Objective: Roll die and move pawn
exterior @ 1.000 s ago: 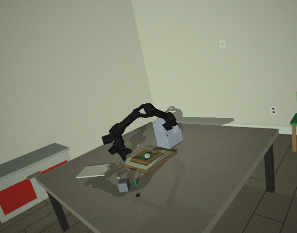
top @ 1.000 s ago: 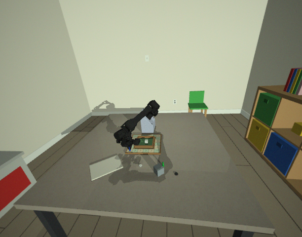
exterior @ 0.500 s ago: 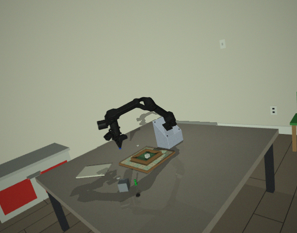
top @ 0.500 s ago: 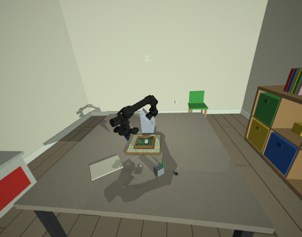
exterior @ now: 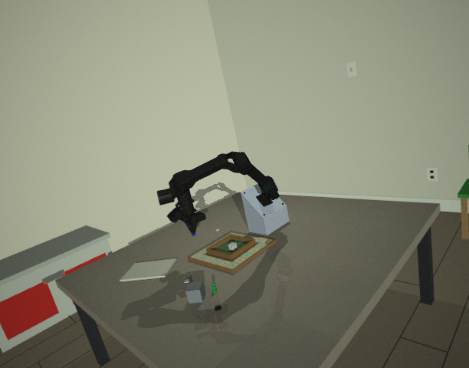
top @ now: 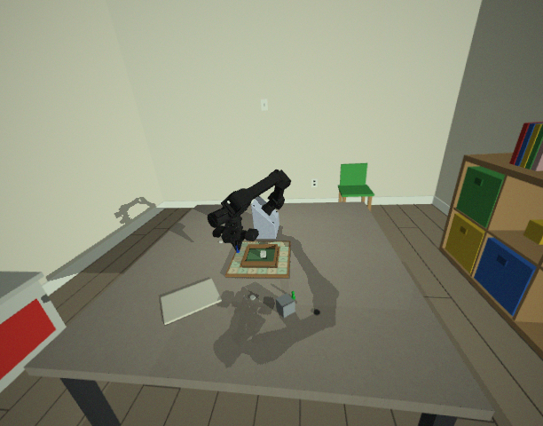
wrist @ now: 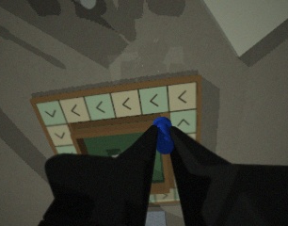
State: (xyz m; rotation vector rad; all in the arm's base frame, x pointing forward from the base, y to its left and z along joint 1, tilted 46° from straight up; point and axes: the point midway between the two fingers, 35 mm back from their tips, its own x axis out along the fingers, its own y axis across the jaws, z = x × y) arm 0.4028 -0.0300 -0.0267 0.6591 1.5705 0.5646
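Now: the white die 130 mm behind my gripper tip, 110 mm below it and 70 mm to the left of it. The rest, counted from my gripper tip: blue pawn (10 mm above); green pawn (250 mm to the left, 120 mm below, 110 mm ahead); flat grey panel (170 mm ahead, 160 mm to the right, 130 mm below).
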